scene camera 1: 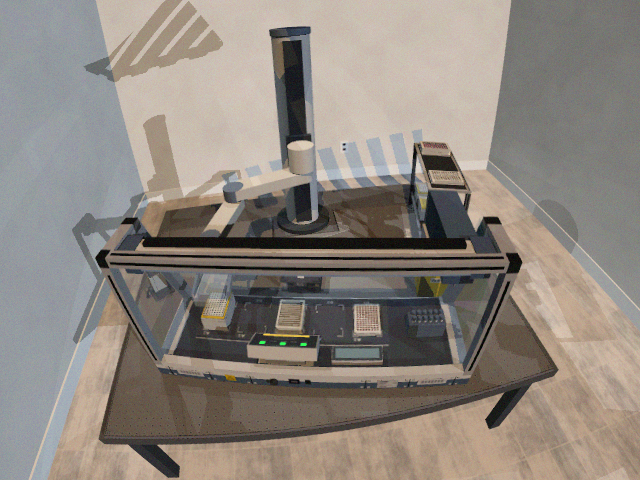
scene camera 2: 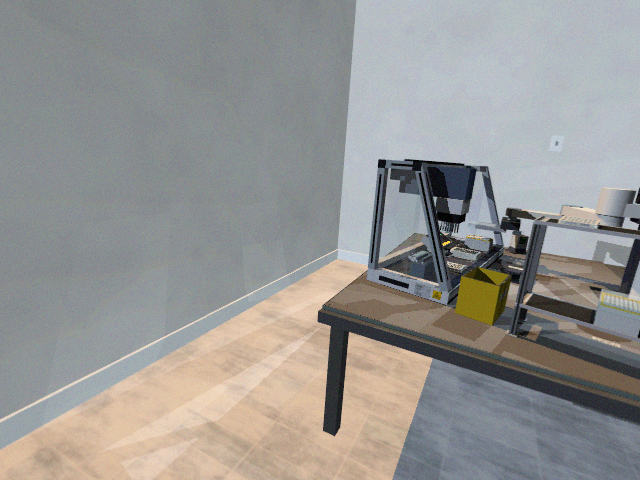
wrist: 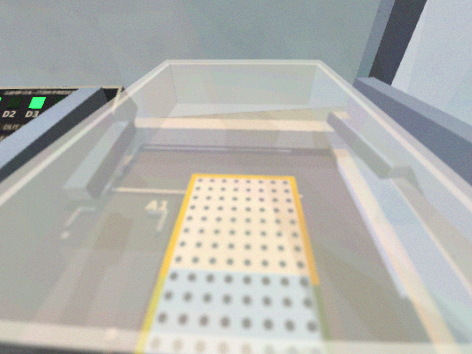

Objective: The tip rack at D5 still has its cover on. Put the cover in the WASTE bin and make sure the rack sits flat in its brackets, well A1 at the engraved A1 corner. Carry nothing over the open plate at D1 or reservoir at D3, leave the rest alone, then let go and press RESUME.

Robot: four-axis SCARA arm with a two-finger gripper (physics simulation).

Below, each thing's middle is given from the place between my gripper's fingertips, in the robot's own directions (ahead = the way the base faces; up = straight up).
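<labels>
The gantry head [scene camera 2: 449, 210] is 150 mm above my hand, and it is also 690 mm to the left of my hand and 70 mm ahead of it. The yellow waste bin [scene camera 2: 482, 296] is 110 mm below my hand, 800 mm to the left of it and 80 mm behind it.
</labels>
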